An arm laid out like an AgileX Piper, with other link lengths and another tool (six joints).
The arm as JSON. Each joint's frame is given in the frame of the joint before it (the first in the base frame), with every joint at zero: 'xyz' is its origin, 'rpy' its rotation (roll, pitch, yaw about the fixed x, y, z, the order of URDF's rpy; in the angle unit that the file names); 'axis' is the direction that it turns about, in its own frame. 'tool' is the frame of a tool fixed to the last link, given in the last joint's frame.
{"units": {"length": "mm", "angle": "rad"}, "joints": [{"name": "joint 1", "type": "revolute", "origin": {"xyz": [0.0, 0.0, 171.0], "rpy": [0.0, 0.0, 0.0]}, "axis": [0.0, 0.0, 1.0]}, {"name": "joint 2", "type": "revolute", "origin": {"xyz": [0.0, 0.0, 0.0], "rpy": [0.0, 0.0, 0.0]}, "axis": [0.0, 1.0, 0.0]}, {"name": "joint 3", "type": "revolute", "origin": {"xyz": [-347.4, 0.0, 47.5], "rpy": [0.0, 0.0, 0.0]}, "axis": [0.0, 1.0, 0.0]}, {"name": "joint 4", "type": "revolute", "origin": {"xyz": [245.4, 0.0, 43.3], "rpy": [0.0, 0.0, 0.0]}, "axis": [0.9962, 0.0, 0.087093]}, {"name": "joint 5", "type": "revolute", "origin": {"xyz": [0.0, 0.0, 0.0], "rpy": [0.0, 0.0, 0.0]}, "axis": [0.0, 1.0, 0.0]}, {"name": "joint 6", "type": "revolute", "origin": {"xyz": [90.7, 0.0, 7.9], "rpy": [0.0, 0.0, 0.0]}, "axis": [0.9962, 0.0, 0.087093]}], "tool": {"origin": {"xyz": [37.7, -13.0, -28.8], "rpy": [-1.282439, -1.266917, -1.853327]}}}
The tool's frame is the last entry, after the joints.
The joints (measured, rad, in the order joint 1, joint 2, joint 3, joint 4, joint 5, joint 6), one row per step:
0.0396 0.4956 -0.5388 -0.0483 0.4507 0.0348
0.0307 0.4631 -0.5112 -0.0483 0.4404 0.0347
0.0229 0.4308 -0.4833 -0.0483 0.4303 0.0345
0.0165 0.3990 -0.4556 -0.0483 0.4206 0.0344
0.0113 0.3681 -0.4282 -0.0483 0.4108 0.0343
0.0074 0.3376 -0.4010 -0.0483 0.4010 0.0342
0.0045 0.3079 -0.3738 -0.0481 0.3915 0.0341
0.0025 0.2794 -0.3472 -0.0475 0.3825 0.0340
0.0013 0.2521 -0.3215 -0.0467 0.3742 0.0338
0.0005 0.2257 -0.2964 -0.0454 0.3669 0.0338
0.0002 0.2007 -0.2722 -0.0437 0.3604 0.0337
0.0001 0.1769 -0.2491 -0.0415 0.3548 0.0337
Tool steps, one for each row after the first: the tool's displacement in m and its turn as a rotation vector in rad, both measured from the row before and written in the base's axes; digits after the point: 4 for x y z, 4 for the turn. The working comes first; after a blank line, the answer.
Tool pose at each row, in the base's axes (x y z in m, rotation vector in rad; the steps are taken from these numbers as rounded here):
0.0702 -0.0132 0.3620 -2.4015 0.3179 -1.7286
0.0643 -0.0139 0.3556 -2.3890 0.3267 -1.7492
0.0587 -0.0145 0.3488 -2.3768 0.3339 -1.7687
0.0535 -0.0149 0.3419 -2.3649 0.3396 -1.7867
0.0487 -0.0152 0.3348 -2.3530 0.3437 -1.8036
0.0442 -0.0154 0.3276 -2.3410 0.3462 -1.8197
0.0402 -0.0155 0.3203 -2.3296 0.3477 -1.8339
0.0365 -0.0155 0.3129 -2.3188 0.3485 -1.8463
0.0333 -0.0154 0.3056 -2.3087 0.3484 -1.8571
0.0303 -0.0153 0.2983 -2.2992 0.3487 -1.8658
0.0277 -0.0152 0.2911 -2.2908 0.3487 -1.8726
0.0253 -0.0150 0.2840 -2.2829 0.3491 -1.8779

-0.0059 -0.0007 -0.0064 0.0004 -0.0151 -0.0084
-0.0056 -0.0006 -0.0068 0.0001 -0.0145 -0.0072
-0.0052 -0.0004 -0.0069 0.0001 -0.0138 -0.0060
-0.0048 -0.0003 -0.0071 0.0001 -0.0133 -0.0047
-0.0045 -0.0002 -0.0072 -0.0001 -0.0131 -0.0034
-0.0040 -0.0001 -0.0073 0.0001 -0.0120 -0.0024
-0.0037 0.0000 -0.0074 0.0004 -0.0109 -0.0015
-0.0032 0.0001 -0.0073 0.0005 -0.0099 -0.0006
-0.0030 0.0001 -0.0073 0.0013 -0.0086 -0.0002
-0.0026 0.0001 -0.0072 0.0015 -0.0072 0.0003
-0.0024 0.0002 -0.0071 0.0021 -0.0063 0.0005

